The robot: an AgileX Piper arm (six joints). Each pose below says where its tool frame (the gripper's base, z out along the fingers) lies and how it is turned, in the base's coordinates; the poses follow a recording.
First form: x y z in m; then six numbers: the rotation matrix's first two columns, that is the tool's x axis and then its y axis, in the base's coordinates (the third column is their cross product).
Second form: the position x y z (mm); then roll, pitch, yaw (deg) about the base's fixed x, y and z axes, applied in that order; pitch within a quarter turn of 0, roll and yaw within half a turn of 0. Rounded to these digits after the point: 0 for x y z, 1 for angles.
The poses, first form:
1: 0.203 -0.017 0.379 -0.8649 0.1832 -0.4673 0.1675 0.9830 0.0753
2: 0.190 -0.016 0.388 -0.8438 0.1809 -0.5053 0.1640 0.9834 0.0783
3: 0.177 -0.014 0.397 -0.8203 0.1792 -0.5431 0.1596 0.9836 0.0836
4: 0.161 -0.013 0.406 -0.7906 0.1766 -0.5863 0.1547 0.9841 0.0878
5: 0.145 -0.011 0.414 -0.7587 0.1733 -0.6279 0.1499 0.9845 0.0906
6: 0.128 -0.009 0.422 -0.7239 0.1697 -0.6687 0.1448 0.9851 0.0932
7: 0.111 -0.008 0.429 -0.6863 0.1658 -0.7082 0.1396 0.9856 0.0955
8: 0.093 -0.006 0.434 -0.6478 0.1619 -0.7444 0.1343 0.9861 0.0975
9: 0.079 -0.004 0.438 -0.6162 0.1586 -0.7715 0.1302 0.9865 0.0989
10: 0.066 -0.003 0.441 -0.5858 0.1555 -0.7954 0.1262 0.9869 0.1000
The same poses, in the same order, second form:
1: 203 -17 379 175.1 27.9 168.0
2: 190 -16 388 174.8 30.4 167.9
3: 177 -14 397 174.3 32.9 167.7
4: 161 -13 406 173.8 35.9 167.4
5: 145 -11 414 173.3 38.9 167.1
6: 128 -9 422 172.8 42.0 166.8
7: 111 -8 429 172.2 45.1 166.4
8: 93 -6 434 171.6 48.1 166.0
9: 79 -4 438 171.1 50.5 165.6
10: 66 -3 441 170.5 52.7 165.1
